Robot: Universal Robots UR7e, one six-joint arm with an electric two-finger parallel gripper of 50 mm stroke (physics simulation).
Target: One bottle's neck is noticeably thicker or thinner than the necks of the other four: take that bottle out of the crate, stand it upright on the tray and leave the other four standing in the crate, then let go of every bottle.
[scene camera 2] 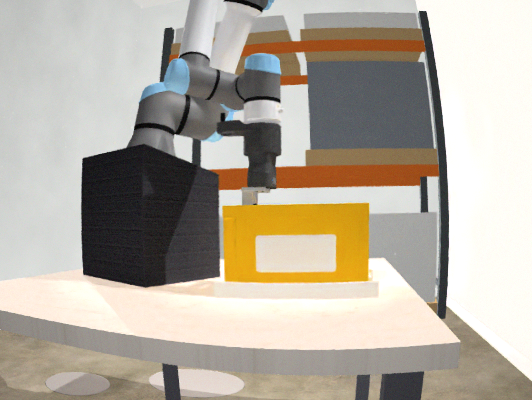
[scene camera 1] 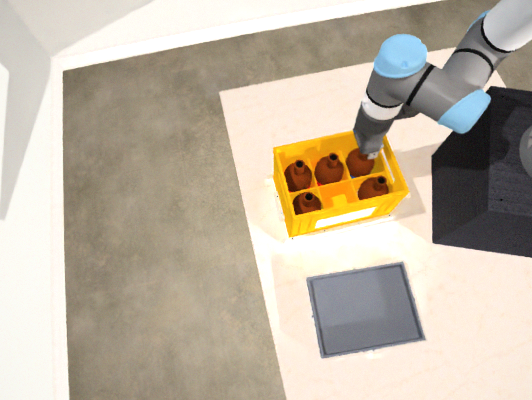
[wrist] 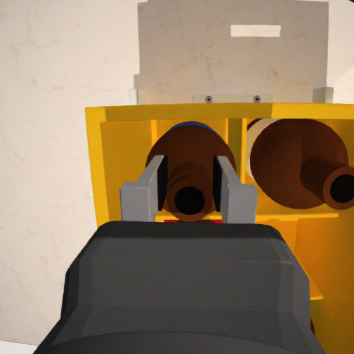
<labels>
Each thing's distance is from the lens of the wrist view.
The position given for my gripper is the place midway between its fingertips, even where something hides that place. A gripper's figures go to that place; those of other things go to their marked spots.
my gripper [wrist: 189, 172]: 16 cm
blue-labelled bottle [wrist: 190, 146]: 19 cm
</labels>
